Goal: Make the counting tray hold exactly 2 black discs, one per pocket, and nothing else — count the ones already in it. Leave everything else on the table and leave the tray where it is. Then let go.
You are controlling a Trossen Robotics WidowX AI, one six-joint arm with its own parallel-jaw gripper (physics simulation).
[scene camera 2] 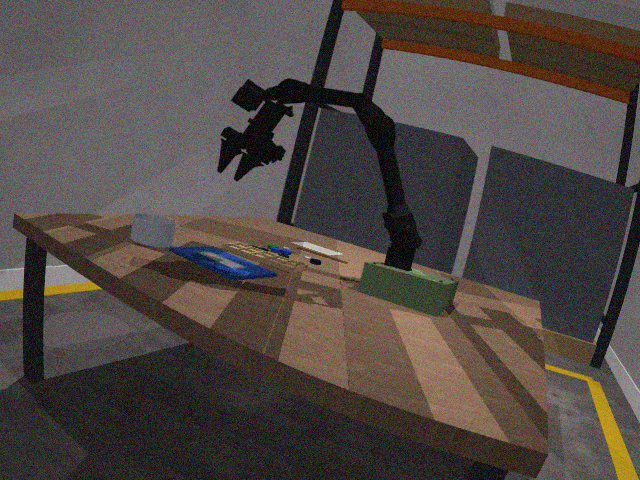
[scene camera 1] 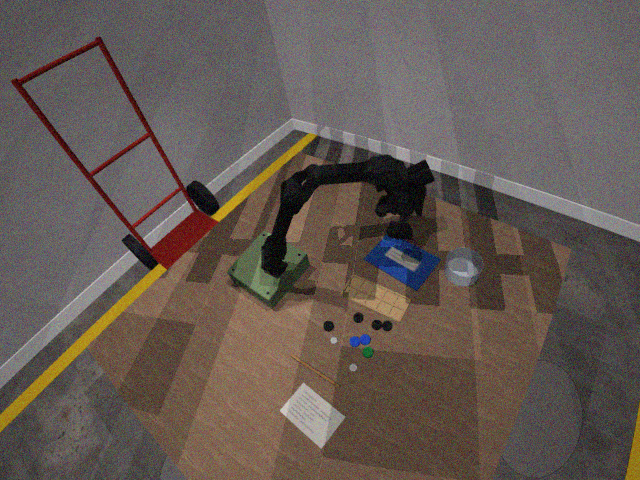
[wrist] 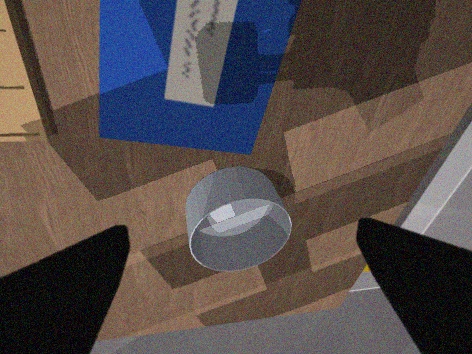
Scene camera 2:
my gripper: 227,176
wooden counting tray: 277,261, on the table
grey bowl: 152,230, on the table
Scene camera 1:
my gripper: 415,227
wooden counting tray: 376,298
grey bowl: 463,266
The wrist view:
my gripper: 245,232
wooden counting tray: 31,123
grey bowl: 236,220
